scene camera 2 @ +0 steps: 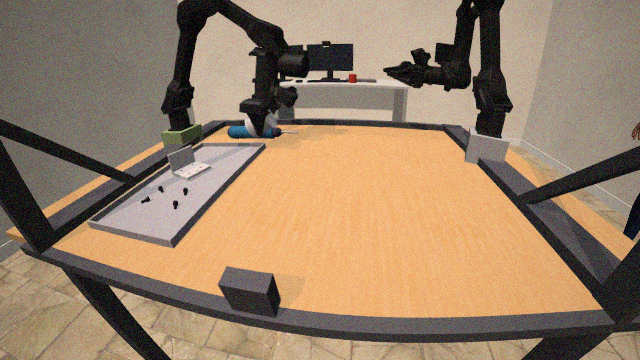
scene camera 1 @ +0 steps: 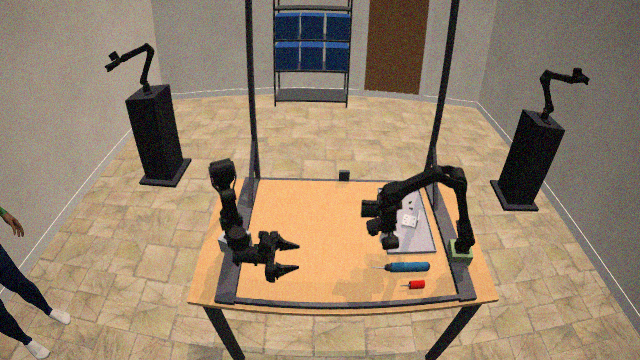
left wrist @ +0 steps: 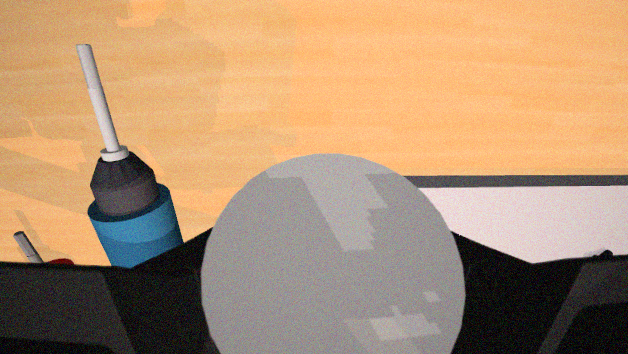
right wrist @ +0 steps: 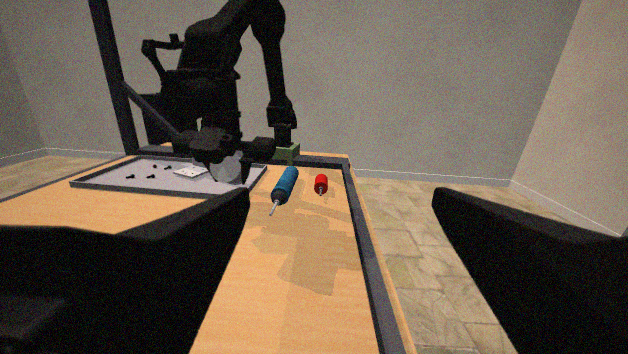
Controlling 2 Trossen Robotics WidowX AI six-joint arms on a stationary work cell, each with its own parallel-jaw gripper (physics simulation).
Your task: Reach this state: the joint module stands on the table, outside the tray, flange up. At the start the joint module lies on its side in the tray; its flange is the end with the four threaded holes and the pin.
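Frame: origin at the left arm's base, x down, y right, z back, level; metres.
Where they show: left gripper, fingertip midpoint: (scene camera 2: 263, 133) (left wrist: 322, 217) (right wrist: 230, 182); right gripper, fingertip midpoint: (scene camera 2: 384, 71) (scene camera 1: 299, 256) (right wrist: 340, 196); left arm's base, link origin: (scene camera 2: 180, 128) (scene camera 1: 461, 248) (right wrist: 282, 144); right arm's base, link origin: (scene camera 2: 488, 133).
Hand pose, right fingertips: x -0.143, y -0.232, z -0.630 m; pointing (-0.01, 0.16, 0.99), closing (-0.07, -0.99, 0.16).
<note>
Each offset is from my right fingertips to the centre of the thing.
My left gripper (scene camera 1: 382, 237) (scene camera 2: 258, 120) (right wrist: 230, 182) is shut on the joint module @(dz +0.307, dx +0.122, dy +0.241 m) (scene camera 2: 270, 121) (left wrist: 332, 260) (right wrist: 227, 167), a pale grey round body. The left wrist view shows a plain round face of it, without holes; the flange's holes and pin do not show. In the right wrist view the module looks tilted, near the tray's end. In scene camera 1 the arm hides it. I cannot tell whether it touches the table. The tray @(dz +0.392, dx +0.192, dy +0.444 m) (scene camera 1: 422, 240) (scene camera 2: 125, 215) (left wrist: 525, 215) (right wrist: 100, 177) lies beside it. My right gripper (scene camera 1: 298, 257) (scene camera 2: 385, 70) (right wrist: 340, 196) is open and empty, above the table.
A blue driver @(dz +0.365, dx +0.180, dy +0.144 m) (scene camera 1: 410, 266) (scene camera 2: 239, 132) (left wrist: 137, 240) (right wrist: 286, 181) and a red screwdriver @(dz +0.409, dx +0.183, dy +0.060 m) (scene camera 1: 416, 284) (right wrist: 321, 183) lie beside the tray. In the tray are a white bracket @(dz +0.412, dx +0.168, dy +0.421 m) (scene camera 1: 409, 220) (scene camera 2: 192, 170) (right wrist: 190, 172) and several black screws. A dark block @(dz +0.087, dx +0.169, dy +0.683 m) (scene camera 1: 344, 175) (scene camera 2: 250, 290) sits at the table edge.
</note>
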